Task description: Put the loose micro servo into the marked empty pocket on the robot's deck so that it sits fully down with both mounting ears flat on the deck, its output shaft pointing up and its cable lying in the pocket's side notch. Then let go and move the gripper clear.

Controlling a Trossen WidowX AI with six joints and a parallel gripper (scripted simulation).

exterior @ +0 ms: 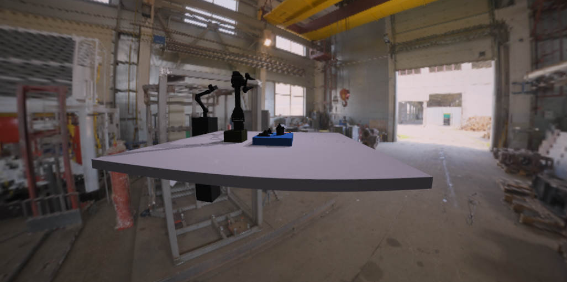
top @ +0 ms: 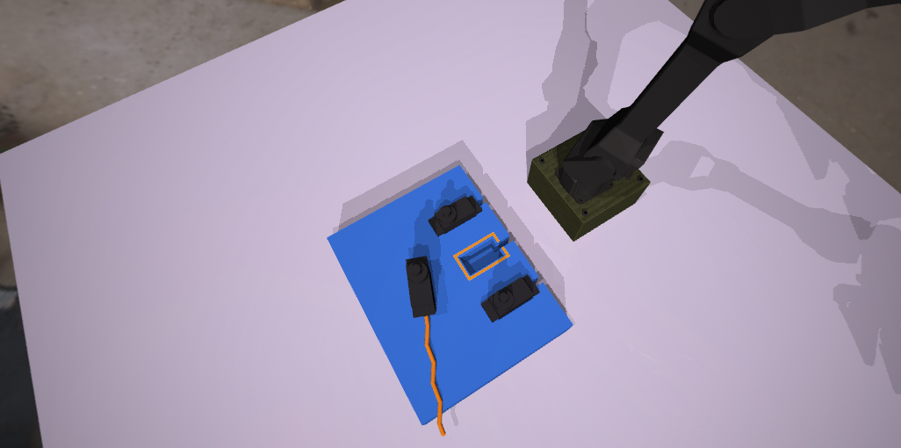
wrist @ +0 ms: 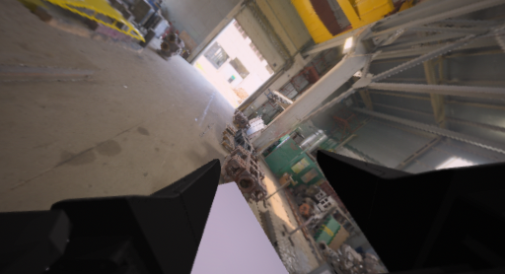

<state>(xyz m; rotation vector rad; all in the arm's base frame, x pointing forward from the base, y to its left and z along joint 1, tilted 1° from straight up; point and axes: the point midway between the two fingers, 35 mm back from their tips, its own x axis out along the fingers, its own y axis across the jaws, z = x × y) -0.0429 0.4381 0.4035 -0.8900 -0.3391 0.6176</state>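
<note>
My gripper tip is now 320 mm short of the blue deck, 430 mm to the left of it and 460 mm above it.
</note>
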